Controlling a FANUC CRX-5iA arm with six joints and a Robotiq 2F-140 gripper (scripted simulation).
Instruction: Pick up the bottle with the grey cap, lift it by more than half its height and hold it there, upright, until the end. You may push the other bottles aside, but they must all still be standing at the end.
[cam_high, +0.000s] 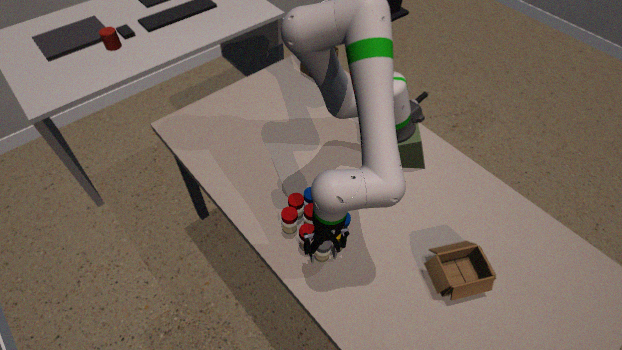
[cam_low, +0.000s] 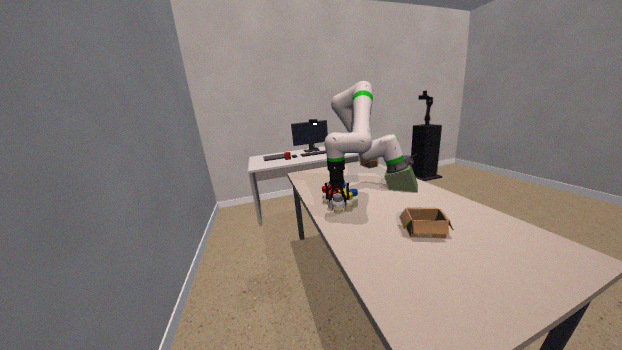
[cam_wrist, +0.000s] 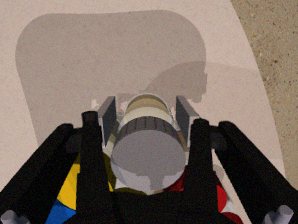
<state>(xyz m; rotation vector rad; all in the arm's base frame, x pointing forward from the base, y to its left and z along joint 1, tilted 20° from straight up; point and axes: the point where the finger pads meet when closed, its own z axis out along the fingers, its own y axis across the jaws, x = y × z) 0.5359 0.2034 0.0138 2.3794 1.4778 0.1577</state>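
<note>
Right now my hand is 10 mm to the left of the grey-capped bottle. From my hand the other things lie so: yellow-capped bottle: 70 mm behind, 10 mm to the right.
</note>
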